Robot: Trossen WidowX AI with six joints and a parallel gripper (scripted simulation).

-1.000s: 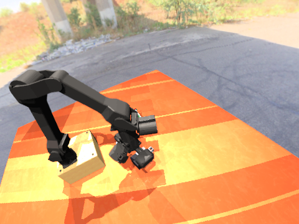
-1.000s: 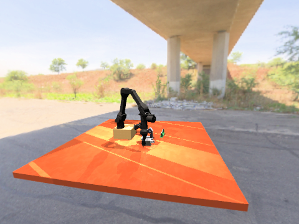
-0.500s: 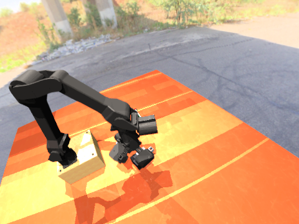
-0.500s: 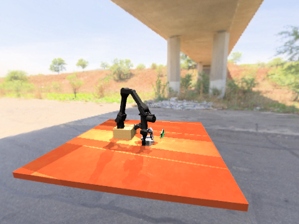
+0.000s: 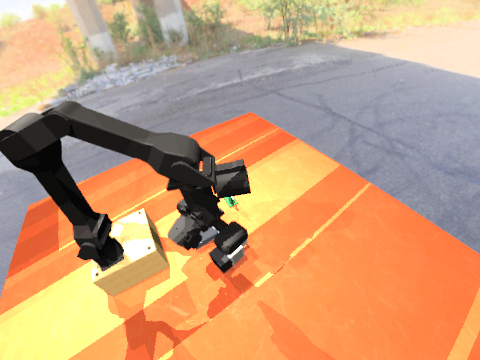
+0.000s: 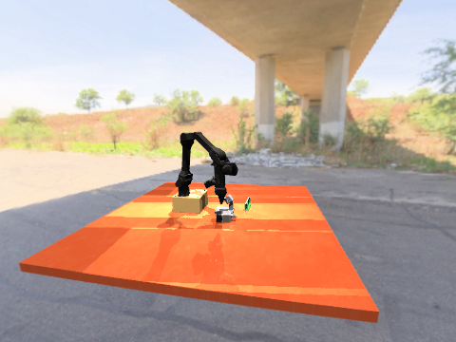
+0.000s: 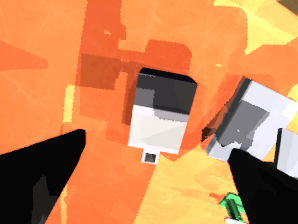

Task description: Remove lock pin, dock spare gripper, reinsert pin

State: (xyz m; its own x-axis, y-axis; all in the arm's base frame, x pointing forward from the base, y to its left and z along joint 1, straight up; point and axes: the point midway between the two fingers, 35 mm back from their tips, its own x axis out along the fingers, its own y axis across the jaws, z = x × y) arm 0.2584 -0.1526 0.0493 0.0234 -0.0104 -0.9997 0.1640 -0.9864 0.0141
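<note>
The spare gripper lies 20 mm ahead of my gripper tip, 10 mm to the left of it and 90 mm below it. The rest, counted from my gripper tip: green slanted bar 150 mm ahead, 230 mm to the left, 90 mm below; then mount 20 mm ahead, 130 mm to the left, 60 mm below.
</note>
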